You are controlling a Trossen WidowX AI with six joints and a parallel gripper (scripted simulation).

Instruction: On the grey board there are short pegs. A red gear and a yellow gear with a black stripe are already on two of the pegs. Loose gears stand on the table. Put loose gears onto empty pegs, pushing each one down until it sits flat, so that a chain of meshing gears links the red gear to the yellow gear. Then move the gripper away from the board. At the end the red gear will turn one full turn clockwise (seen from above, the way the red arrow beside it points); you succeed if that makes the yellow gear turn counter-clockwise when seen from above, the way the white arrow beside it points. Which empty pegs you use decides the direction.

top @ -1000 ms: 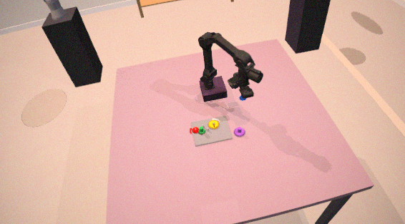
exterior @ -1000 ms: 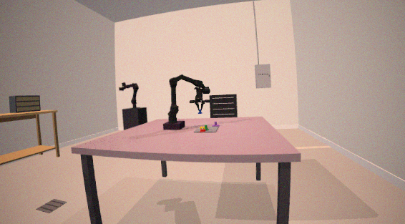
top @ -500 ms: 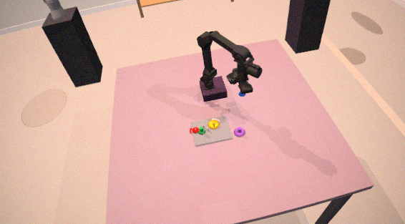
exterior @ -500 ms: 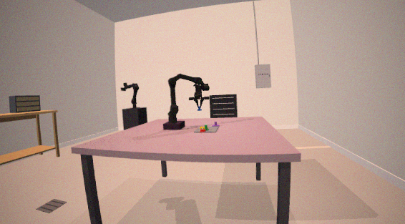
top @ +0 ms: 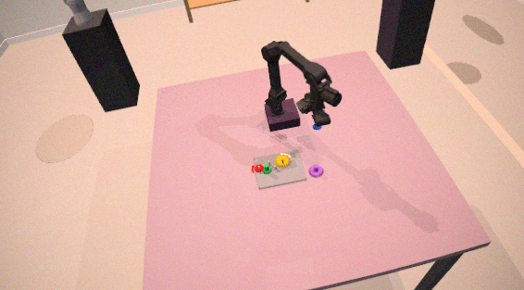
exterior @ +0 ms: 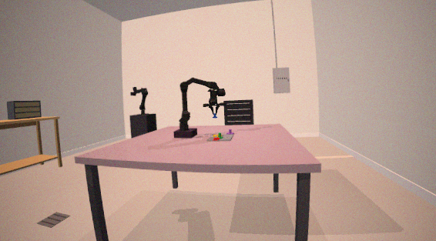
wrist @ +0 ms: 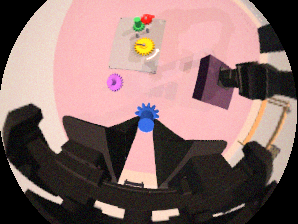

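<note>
Now: gripper tip 80 mm short of the green gear, 250 mm to the left of it and 140 mm above it. The rest, counted from my gripper tip: yellow gear: 50 mm ahead, 170 mm to the right, 150 mm below; purple gear: 130 mm ahead, 40 mm to the right, 150 mm below; blue gear: 10 mm below.
</note>
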